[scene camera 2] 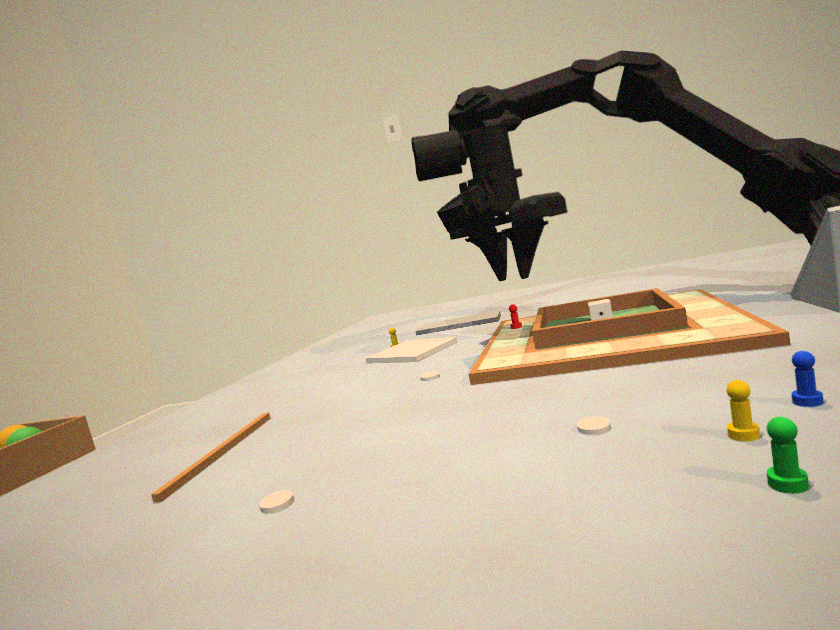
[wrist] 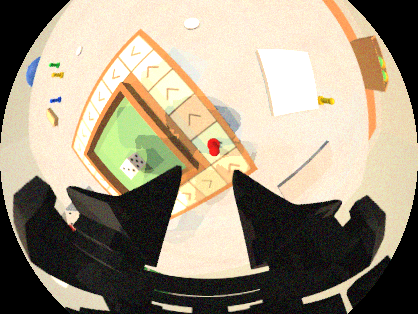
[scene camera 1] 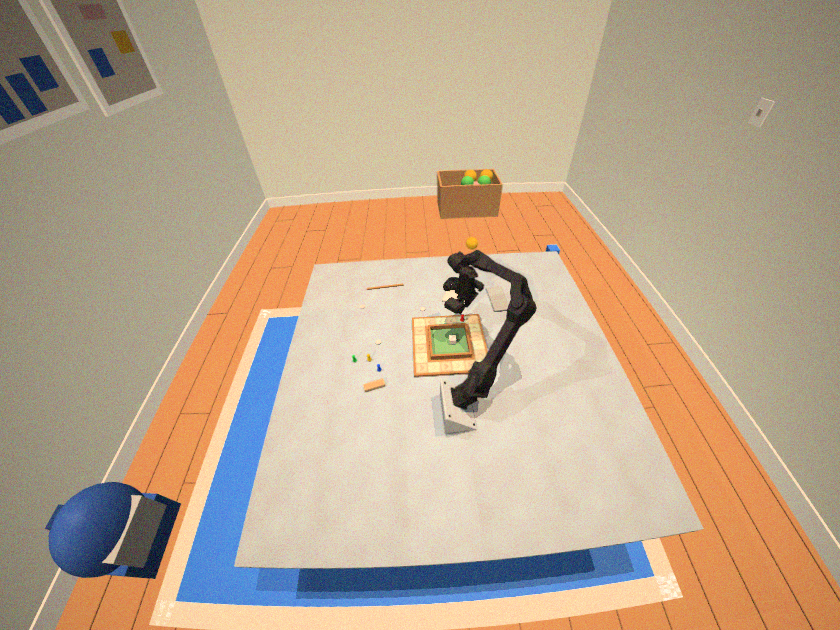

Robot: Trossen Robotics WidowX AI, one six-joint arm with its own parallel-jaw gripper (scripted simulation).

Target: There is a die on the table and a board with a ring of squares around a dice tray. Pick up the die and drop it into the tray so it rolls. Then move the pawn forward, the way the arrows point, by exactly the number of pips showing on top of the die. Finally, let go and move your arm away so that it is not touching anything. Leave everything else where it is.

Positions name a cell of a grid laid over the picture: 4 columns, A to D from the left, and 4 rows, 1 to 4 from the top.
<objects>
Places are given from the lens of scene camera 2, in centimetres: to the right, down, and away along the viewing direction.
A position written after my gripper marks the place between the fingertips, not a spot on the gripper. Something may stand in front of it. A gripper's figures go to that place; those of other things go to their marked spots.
my gripper (scene camera 2: C2): 13, -5, 68
flat card (scene camera 2: B3): -1, 5, 71
wooden stick (scene camera 2: A4): -20, 14, 38
yellow pawn (scene camera 2: D3): 19, 7, 28
The marked spots on the flat card and the wooden stick are 39 cm apart.
</objects>
